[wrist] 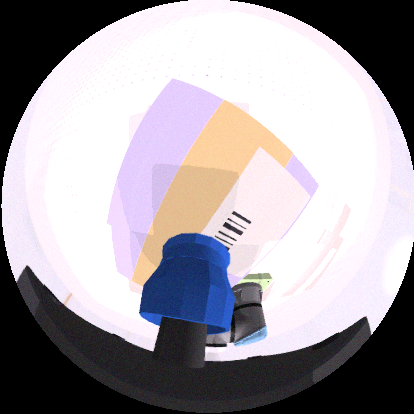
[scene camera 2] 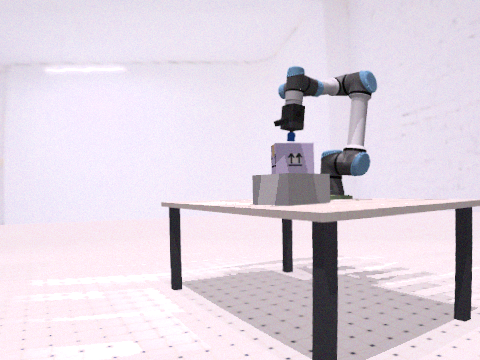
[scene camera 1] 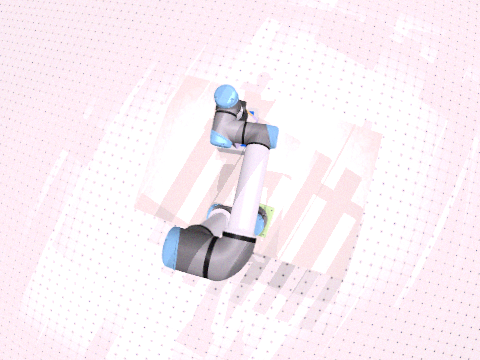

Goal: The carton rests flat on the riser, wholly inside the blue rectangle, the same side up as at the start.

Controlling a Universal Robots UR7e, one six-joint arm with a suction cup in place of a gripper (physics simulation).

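Places are measured from the arm's base along level axes (x left, y ahead, z down), in centimetres.
Where they show: hand, tool point: [wrist: 194,260] [scene camera 2: 290,140]; arm's base, link origin: [wrist: 244,291] [scene camera 2: 330,194].
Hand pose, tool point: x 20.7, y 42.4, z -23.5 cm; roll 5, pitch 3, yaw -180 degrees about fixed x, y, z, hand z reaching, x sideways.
Observation:
Each offset is from my tool point to the top centre of the thing. "*": to the spot under its first point.
The lavender carton @[dx +0.6, dy +0.1, dz +1.6 cm] [scene camera 2: 300,160] [wrist: 200,145] rests flat on the grey riser @[dx +2.4, dy +2.2, dz +14.3 cm] [scene camera 1: 231,150] [scene camera 2: 292,190]. Its arrows point up in scene camera 2, and its top shows an orange band and a white label with a barcode in the wrist view. Small parts of the blue rectangle @[* dx -3.7, dy -6.5, dz +14.3 cm] [scene camera 1: 243,145] show under the arm in scene camera 1. The arm hides most of it there, so whether the carton lies wholly inside it cannot be told. My blue suction cup [scene camera 2: 291,136] [wrist: 195,245] is off and holds nothing. It points down close above the carton's top.
The riser stands on the pale table [scene camera 1: 325,240] [scene camera 2: 240,210]. The arm's base stands on a green plate [scene camera 1: 270,221] [scene camera 2: 342,197] [wrist: 260,278], behind the riser in scene camera 2. The arm reaches over the riser and hides much of it in scene camera 1.

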